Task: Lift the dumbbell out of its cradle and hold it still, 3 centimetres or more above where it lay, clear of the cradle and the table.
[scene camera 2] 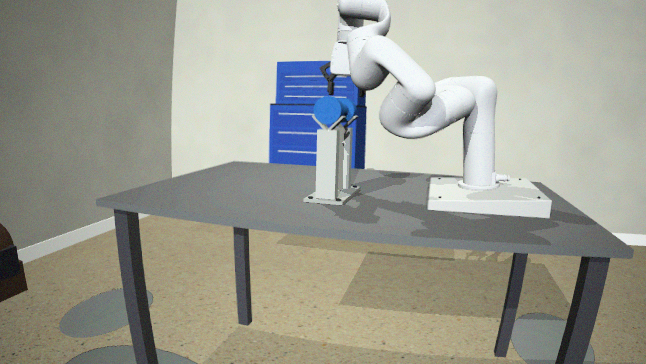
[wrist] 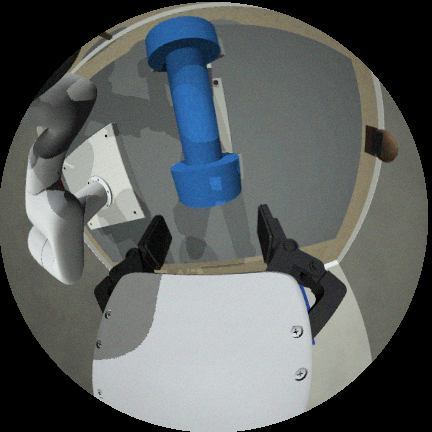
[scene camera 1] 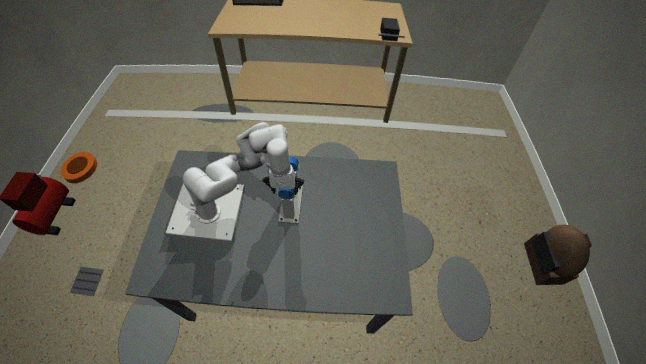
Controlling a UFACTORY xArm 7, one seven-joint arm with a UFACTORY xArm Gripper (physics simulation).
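Seen in the pictures: gripper, fingertip midpoint: [scene camera 2: 346,96] [wrist: 209,222] [scene camera 1: 285,191]; arm's base, link origin: [scene camera 2: 478,185] [wrist: 98,192] [scene camera 1: 208,212].
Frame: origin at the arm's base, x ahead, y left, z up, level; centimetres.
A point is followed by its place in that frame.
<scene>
The blue dumbbell [scene camera 1: 286,193] @[x 40.0, y 5.6, z 20.3 cm] [scene camera 2: 328,111] @[x 37.6, y 24.2, z 19.0 cm] [wrist: 194,110] @[x 39.2, y 13.9, z 21.1 cm] lies level in its cradle, its two heads joined by a thick handle. The pale grey cradle [scene camera 1: 288,210] @[x 40.0, y 5.9, z 5.1 cm] [scene camera 2: 327,165] @[x 37.5, y 24.0, z 5.5 cm] [wrist: 223,115] @[x 42.9, y 15.8, z -2.9 cm] stands upright on the table, with V-shaped rests on two posts. My gripper [scene camera 1: 284,186] @[x 40.0, y 4.4, z 23.5 cm] [scene camera 2: 346,93] @[x 40.0, y 4.4, z 23.5 cm] [wrist: 209,222] @[x 40.0, y 4.4, z 23.5 cm] is open and empty. In the scene camera 2 view its fingertips are above the dumbbell. In the wrist view they stand wide apart, past the nearer head and away from the handle. The arm hides the middle of the dumbbell in the scene camera 1 view.
The grey table [scene camera 1: 350,240] @[x 71.4, y -0.1, z -3.7 cm] [scene camera 2: 225,200] @[x 60.6, y 35.3, z -3.7 cm] carries the cradle and the arm's white base plate [scene camera 1: 180,220] @[x -11.7, y -7.5, z 1.0 cm] [scene camera 2: 490,208] @[x -3.7, y 18.6, z -2.3 cm] [wrist: 125,190] @[x 12.2, y -1.3, z -0.8 cm]. A blue tool cabinet [scene camera 2: 292,140] stands behind the table. A wooden workbench [scene camera 1: 310,22] stands farther back in the scene camera 1 view.
</scene>
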